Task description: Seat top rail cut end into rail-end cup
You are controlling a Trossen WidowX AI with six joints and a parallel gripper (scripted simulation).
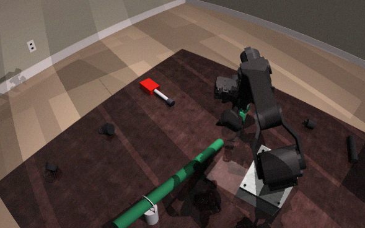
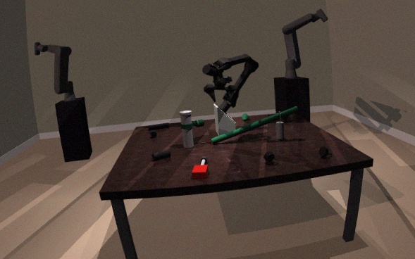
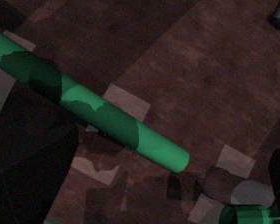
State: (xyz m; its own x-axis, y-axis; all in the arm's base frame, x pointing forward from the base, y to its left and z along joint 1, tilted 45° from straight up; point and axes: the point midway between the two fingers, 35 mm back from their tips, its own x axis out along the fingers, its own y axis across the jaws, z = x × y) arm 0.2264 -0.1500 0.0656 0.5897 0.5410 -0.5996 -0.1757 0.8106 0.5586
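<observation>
Now: the green rail-end cup 14 cm to the right of my gripper tip, 12 cm below it and 5 cm behind it. Round my gripper tip: small grey post (33 cm to the left, 14 cm below, 7 cm ahead); then green brace band (17 cm to the right, 12 cm below, 5 cm behind); then red-headed mallet (36 cm ahead, 23 cm below, 21 cm to the right).
</observation>
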